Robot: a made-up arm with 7 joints. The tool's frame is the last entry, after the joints. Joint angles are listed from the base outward.
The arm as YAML. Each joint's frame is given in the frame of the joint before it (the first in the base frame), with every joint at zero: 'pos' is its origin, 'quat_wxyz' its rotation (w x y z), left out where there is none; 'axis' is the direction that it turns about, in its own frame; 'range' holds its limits. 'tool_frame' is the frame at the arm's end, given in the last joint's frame.
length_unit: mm
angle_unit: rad
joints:
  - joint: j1
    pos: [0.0, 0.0, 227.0]
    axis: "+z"
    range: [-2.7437, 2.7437]
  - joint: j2
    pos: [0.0, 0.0, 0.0]
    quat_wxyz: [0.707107, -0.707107, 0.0, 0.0]
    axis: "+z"
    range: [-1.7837, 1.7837]
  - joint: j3
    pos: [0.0, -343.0, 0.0]
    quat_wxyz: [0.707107, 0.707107, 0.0, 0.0]
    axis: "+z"
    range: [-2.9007, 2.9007]
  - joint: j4
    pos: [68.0, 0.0, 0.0]
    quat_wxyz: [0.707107, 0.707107, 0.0, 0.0]
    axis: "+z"
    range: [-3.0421, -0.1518]
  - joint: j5
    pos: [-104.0, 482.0, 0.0]
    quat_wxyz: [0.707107, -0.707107, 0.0, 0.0]
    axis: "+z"
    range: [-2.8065, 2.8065]
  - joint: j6
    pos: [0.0, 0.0, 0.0]
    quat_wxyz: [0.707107, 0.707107, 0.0, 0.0]
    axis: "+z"
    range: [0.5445, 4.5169]
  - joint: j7
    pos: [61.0, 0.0, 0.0]
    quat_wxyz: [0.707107, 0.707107, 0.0, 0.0]
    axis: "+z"
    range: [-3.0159, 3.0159]
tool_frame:
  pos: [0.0, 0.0, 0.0]
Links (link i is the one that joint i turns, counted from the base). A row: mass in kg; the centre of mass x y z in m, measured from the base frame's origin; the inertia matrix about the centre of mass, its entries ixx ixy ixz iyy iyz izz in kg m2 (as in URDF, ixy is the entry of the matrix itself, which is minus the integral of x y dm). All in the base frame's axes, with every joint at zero. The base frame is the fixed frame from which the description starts. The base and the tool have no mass.
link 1: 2.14; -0.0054 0.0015 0.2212; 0.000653 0 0 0.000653 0 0.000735
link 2: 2.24; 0.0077 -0.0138 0.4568; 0.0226 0 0 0.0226 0 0.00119
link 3: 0.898; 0.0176 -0.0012 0.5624; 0.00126 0 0 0.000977 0 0.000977
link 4: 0.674; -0.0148 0.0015 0.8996; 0.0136 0 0.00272 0.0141 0 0.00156
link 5: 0.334; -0.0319 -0.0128 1.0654; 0.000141 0 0 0.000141 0 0.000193
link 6: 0.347; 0.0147 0.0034 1.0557; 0.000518 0 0 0.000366 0 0.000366
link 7: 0.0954; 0.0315 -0.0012 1.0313; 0.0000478 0 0 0.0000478 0 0.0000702
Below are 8 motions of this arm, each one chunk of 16 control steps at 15 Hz.
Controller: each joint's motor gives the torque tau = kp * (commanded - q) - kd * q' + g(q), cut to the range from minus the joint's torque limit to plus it. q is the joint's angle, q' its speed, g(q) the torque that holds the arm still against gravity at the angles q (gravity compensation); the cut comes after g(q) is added. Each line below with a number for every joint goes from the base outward.
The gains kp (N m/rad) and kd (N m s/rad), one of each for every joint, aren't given. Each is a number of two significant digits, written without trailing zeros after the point. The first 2 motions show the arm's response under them.
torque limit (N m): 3.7 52 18 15 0.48 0.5 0.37
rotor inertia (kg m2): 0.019 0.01 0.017 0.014 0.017 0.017 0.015
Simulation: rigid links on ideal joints. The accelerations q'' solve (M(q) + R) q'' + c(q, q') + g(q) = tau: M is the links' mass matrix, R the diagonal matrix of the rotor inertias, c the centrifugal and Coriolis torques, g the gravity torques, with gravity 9.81 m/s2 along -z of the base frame. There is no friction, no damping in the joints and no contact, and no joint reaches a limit. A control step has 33 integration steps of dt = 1/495 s. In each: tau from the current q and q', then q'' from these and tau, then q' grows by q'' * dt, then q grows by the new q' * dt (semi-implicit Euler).
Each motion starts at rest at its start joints. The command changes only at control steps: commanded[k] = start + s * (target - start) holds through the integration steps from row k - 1 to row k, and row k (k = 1, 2, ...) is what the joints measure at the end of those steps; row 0 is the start. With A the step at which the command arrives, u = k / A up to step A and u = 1 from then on. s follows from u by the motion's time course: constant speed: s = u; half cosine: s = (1 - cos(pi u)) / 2; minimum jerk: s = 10 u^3 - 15 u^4 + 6 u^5; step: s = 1 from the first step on.
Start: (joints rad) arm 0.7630 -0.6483 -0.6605 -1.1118 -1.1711 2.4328 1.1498
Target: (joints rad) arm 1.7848 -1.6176 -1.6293 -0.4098 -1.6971 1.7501 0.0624
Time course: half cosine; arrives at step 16
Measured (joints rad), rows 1 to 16:
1: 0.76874 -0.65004 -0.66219 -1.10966 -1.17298 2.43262 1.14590
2: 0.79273 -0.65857 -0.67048 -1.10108 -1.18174 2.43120 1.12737
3: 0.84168 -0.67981 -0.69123 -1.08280 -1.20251 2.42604 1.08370
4: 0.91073 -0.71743 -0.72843 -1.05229 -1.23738 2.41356 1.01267
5: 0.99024 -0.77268 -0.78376 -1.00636 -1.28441 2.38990 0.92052
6: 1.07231 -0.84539 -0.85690 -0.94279 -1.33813 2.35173 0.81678
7: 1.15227 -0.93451 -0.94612 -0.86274 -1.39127 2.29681 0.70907
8: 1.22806 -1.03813 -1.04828 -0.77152 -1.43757 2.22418 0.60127
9: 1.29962 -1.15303 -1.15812 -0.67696 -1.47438 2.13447 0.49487
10: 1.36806 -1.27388 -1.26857 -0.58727 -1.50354 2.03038 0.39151
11: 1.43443 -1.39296 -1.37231 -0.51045 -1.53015 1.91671 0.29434
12: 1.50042 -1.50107 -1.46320 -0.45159 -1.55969 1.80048 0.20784
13: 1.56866 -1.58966 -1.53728 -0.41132 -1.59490 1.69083 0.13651
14: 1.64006 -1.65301 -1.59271 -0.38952 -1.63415 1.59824 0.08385
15: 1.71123 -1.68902 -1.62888 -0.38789 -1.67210 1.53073 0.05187
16: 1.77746 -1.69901 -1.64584 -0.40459 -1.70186 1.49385 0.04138
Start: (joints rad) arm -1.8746 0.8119 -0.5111 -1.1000 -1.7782 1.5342 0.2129
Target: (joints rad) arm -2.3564 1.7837 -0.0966 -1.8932 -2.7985 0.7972 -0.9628
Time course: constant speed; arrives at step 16
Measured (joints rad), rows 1 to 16:
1: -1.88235 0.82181 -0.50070 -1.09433 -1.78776 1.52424 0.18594
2: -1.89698 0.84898 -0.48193 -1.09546 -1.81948 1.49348 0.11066
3: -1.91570 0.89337 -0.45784 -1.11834 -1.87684 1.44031 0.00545
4: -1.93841 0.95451 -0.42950 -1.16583 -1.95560 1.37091 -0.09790
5: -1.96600 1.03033 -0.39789 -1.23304 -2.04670 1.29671 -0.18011
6: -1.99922 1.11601 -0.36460 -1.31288 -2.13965 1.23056 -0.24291
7: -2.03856 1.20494 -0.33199 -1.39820 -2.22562 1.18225 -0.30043
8: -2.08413 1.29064 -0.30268 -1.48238 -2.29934 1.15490 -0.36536
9: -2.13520 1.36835 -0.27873 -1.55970 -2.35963 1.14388 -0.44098
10: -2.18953 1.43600 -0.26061 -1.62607 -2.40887 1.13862 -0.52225
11: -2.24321 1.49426 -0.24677 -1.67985 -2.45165 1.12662 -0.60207
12: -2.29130 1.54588 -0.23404 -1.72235 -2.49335 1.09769 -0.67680
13: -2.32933 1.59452 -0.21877 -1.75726 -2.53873 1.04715 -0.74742
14: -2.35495 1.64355 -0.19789 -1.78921 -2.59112 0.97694 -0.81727
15: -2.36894 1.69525 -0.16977 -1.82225 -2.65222 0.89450 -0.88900
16: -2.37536 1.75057 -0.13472 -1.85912 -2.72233 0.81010 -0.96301
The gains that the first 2 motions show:
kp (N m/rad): 29 77 41 29 1.3 1.1 3
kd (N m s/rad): 1.3 4.9 2.8 1.5 0.092 0.077 0.097
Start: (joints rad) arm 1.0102 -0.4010 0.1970 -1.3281 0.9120 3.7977 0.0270
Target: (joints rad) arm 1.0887 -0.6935 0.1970 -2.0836 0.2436 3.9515 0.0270
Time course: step
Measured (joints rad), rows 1 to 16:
1: 1.05305 -0.56392 0.16445 -1.66144 0.82018 3.75822 0.02632
2: 1.07735 -0.71748 0.17387 -2.02570 0.62514 3.74879 0.02624
3: 1.09214 -0.74109 0.20186 -2.19674 0.40507 3.82065 0.02716
4: 1.10238 -0.69496 0.22111 -2.22830 0.21612 3.93229 0.02768
5: 1.10498 -0.65250 0.22572 -2.19805 0.08959 4.03143 0.02728
6: 1.09946 -0.64289 0.21971 -2.15489 0.03845 4.08849 0.02653
7: 1.09022 -0.65909 0.20807 -2.11533 0.05533 4.09779 0.02614
8: 1.08265 -0.68353 0.19606 -2.08163 0.11723 4.06851 0.02634
9: 1.08004 -0.70368 0.18791 -2.05581 0.19505 4.01653 0.02685
10: 1.08250 -0.71478 0.18535 -2.04146 0.26303 3.95928 0.02728
11: 1.08763 -0.71693 0.18763 -2.04029 0.30518 3.91175 0.02740
12: 1.09231 -0.71227 0.19252 -2.05023 0.31726 3.88330 0.02725
13: 1.09451 -0.70384 0.19759 -2.06645 0.30479 3.87644 0.02702
14: 1.09392 -0.69476 0.20098 -2.08341 0.27867 3.88799 0.02687
15: 1.09146 -0.68761 0.20190 -2.09656 0.25049 3.91131 0.02686
16: 1.08840 -0.68377 0.20067 -2.10330 0.22907 3.93873 0.02694

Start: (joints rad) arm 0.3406 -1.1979 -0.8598 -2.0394 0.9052 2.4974 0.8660
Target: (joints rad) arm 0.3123 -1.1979 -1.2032 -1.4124 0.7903 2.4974 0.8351
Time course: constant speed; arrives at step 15
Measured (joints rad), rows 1 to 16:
1: 0.34395 -1.19477 -0.86548 -2.02815 0.90598 2.49453 0.86537
2: 0.35266 -1.18961 -0.88057 -1.99786 0.90665 2.48659 0.86347
3: 0.36298 -1.18634 -0.90268 -1.95388 0.90465 2.47530 0.86059
4: 0.36922 -1.18630 -0.92839 -1.90475 0.89818 2.46420 0.85754
5: 0.36790 -1.18847 -0.95544 -1.85627 0.88740 2.45682 0.85496
6: 0.35937 -1.19144 -0.98265 -1.80991 0.87409 2.45545 0.85301
7: 0.34661 -1.19438 -1.00920 -1.76443 0.86040 2.46065 0.85136
8: 0.33306 -1.19701 -1.03453 -1.71828 0.84781 2.47130 0.84963
9: 0.32107 -1.19918 -1.05847 -1.67126 0.83675 2.48509 0.84761
10: 0.31161 -1.20076 -1.08130 -1.62444 0.82695 2.49919 0.84535
11: 0.30486 -1.20163 -1.10353 -1.57916 0.81796 2.51102 0.84305
12: 0.30078 -1.20181 -1.12560 -1.53613 0.80959 2.51873 0.84089
13: 0.29931 -1.20144 -1.14778 -1.49518 0.80187 2.52155 0.83890
14: 0.30027 -1.20072 -1.17012 -1.45567 0.79491 2.51970 0.83698
15: 0.30317 -1.19985 -1.19263 -1.41695 0.78871 2.51422 0.83504
16: 0.30181 -1.20319 -1.20726 -1.39329 0.78251 2.50908 0.83364

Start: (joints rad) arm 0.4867 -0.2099 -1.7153 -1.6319 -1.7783 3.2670 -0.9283
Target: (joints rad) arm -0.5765 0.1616 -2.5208 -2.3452 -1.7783 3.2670 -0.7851
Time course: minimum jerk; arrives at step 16
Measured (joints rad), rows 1 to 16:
1: 0.48616 -0.20928 -1.71562 -1.63240 -1.77810 3.26700 -0.92817
2: 0.48199 -0.20481 -1.71814 -1.63626 -1.77664 3.26701 -0.92716
3: 0.46867 -0.19201 -1.72658 -1.64892 -1.77241 3.26707 -0.92378
4: 0.44057 -0.16851 -1.74539 -1.67613 -1.76488 3.26695 -0.91666
5: 0.39355 -0.13537 -1.77842 -1.72183 -1.75529 3.26555 -0.90532
6: 0.32912 -0.09716 -1.83004 -1.78624 -1.74635 3.26064 -0.89041
7: 0.24900 -0.05868 -1.90239 -1.86630 -1.74084 3.24889 -0.87331
8: 0.14455 -0.02238 -1.98841 -1.95584 -1.74018 3.22720 -0.85546
9: 0.00595 0.01077 -2.08198 -2.04479 -1.74345 3.19445 -0.83797
10: -0.16493 0.03936 -2.18567 -2.12170 -1.74698 3.15169 -0.82171
11: -0.34642 0.06136 -2.30489 -2.17901 -1.74536 3.10264 -0.80751
12: -0.51954 0.07963 -2.42677 -2.21968 -1.73520 3.05587 -0.79617
13: -0.68350 0.10004 -2.52109 -2.25440 -1.71927 3.02447 -0.78829
14: -0.84690 0.12372 -2.57102 -2.28893 -1.70622 3.02166 -0.78395
15: -0.98782 0.14300 -2.59484 -2.31899 -1.70469 3.05182 -0.78286
16: -1.09126 0.15268 -2.60317 -2.33981 -1.71779 3.10892 -0.78405

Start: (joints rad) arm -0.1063 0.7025 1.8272 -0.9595 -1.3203 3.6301 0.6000
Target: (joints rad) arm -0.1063 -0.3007 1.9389 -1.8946 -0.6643 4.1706 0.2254
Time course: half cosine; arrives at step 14
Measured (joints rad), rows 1 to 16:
1: -0.10994 0.69936 1.82536 -0.96369 -1.31767 3.63125 0.59831
2: -0.12413 0.68558 1.82004 -0.98097 -1.30546 3.63748 0.59024
3: -0.15093 0.65337 1.81362 -1.01618 -1.27627 3.65450 0.57117
4: -0.18484 0.59756 1.81042 -1.06715 -1.22602 3.68675 0.54018
5: -0.21528 0.51708 1.81363 -1.12938 -1.15496 3.73484 0.50026
6: -0.22913 0.41565 1.82354 -1.20185 -1.06760 3.79425 0.45601
7: -0.21298 0.30056 1.83688 -1.28935 -0.97204 3.85576 0.41134
8: -0.17019 0.17729 1.85602 -1.40133 -0.87865 3.90773 0.36847
9: -0.11748 0.04769 1.88757 -1.53259 -0.79932 3.94265 0.32836
10: -0.06449 -0.08149 1.93210 -1.66345 -0.74402 3.96176 0.29170
11: -0.01437 -0.19689 1.98176 -1.77803 -0.71698 3.97315 0.25980
12: 0.03281 -0.28548 2.02096 -1.87079 -0.71521 3.98701 0.23477
13: 0.07667 -0.33927 2.03891 -1.93992 -0.72888 4.01192 0.21883
14: 0.10224 -0.35871 2.04277 -1.97620 -0.74739 4.05120 0.21340
15: 0.09833 -0.35317 2.03792 -1.97323 -0.76156 4.09935 0.21699
16: 0.05925 -0.33726 2.02853 -1.93660 -0.76370 4.14420 0.22417

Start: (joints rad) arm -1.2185 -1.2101 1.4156 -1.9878 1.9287 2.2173 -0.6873
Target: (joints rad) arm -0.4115 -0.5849 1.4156 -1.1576 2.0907 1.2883 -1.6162
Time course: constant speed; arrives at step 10
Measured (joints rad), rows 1 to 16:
1: -1.21353 -1.18345 1.42382 -1.97287 1.93435 2.20817 -0.72142
2: -1.19509 -1.12543 1.43431 -1.93000 1.95259 2.17010 -0.81670
3: -1.16021 -1.05575 1.43760 -1.85718 1.98142 2.09410 -0.94986
4: -1.10804 -0.98701 1.43308 -1.76038 2.01201 1.98449 -1.08053
5: -1.03335 -0.92152 1.42441 -1.65391 2.03570 1.85363 -1.18426
6: -0.92864 -0.85784 1.41568 -1.55222 2.04923 1.71743 -1.26326
7: -0.79026 -0.79569 1.41144 -1.46070 2.05488 1.59064 -1.33551
8: -0.63592 -0.73871 1.42061 -1.36616 2.05770 1.47942 -1.41723
9: -0.48773 -0.69130 1.44357 -1.26119 2.06298 1.37683 -1.51262
10: -0.35092 -0.65160 1.46886 -1.15492 2.07403 1.27273 -1.61518
11: -0.22009 -0.63046 1.46573 -1.07546 2.09353 1.17294 -1.68174
12: -0.08711 -0.61836 1.44780 -1.04559 2.11878 1.10201 -1.68064
13: 0.03386 -0.60965 1.43670 -1.05127 2.14176 1.07260 -1.63662
14: 0.12377 -0.60630 1.43560 -1.06876 2.15466 1.08193 -1.59443
15: 0.17338 -0.60854 1.44071 -1.08327 2.15406 1.11735 -1.58178
16: 0.18393 -0.61374 1.44731 -1.09117 2.14199 1.16282 -1.59676

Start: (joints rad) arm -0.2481 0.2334 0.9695 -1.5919 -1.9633 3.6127 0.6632
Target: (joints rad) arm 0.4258 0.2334 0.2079 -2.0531 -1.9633 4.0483 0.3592
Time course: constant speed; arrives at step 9
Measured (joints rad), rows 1 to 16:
1: -0.20243 0.22674 0.91440 -1.59756 -1.95764 3.62216 0.65082
2: -0.13506 0.21952 0.83778 -1.62637 -1.94423 3.64898 0.61620
3: -0.05741 0.21679 0.75625 -1.67881 -1.92875 3.69348 0.56773
4: 0.02601 0.22036 0.67438 -1.74633 -1.91895 3.75016 0.52007
5: 0.11140 0.22869 0.59300 -1.81950 -1.91988 3.81100 0.48216
6: 0.19576 0.23833 0.51174 -1.89117 -1.93192 3.86897 0.45327
7: 0.27731 0.24597 0.43007 -1.95699 -1.95125 3.92029 0.42687
8: 0.35535 0.24974 0.34754 -2.01507 -1.97187 3.96488 0.39707
9: 0.42999 0.24946 0.26379 -2.06558 -1.98799 4.00548 0.36238
10: 0.45090 0.25103 0.23453 -2.09846 -1.99947 4.03856 0.33749
11: 0.44829 0.25266 0.22400 -2.10571 -2.00607 4.05739 0.33562
12: 0.43826 0.25115 0.21661 -2.09362 -2.00566 4.06262 0.35001
13: 0.42652 0.24553 0.20981 -2.07289 -1.99733 4.05947 0.36542
14: 0.41609 0.23737 0.20389 -2.05264 -1.98265 4.05434 0.37125
15: 0.40887 0.22945 0.19952 -2.03821 -1.96524 4.05200 0.36702
16: 0.40578 0.22421 0.19721 -2.03145 -1.94946 4.05417 0.35913

